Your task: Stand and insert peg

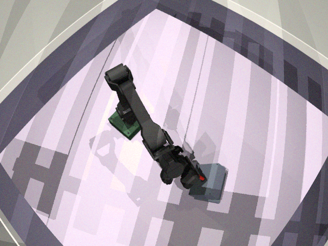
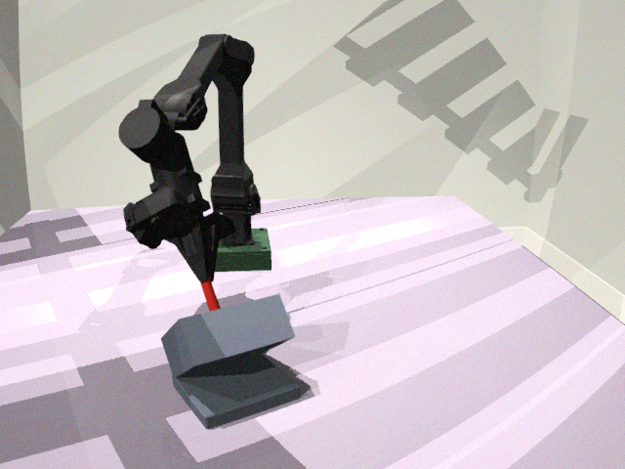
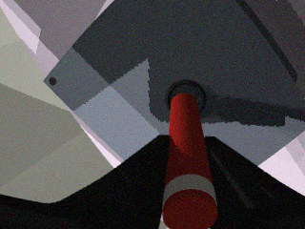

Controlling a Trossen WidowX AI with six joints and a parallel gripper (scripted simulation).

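My gripper tip is 4 cm short of the grey sloped panel, 2 cm to the right of it and 6 cm above it. Also, from my gripper tip: red peg: 1 cm behind, 1 cm to the right, 1 cm above; flat grey base plate: 6 cm ahead, 2 cm to the left, 12 cm below.
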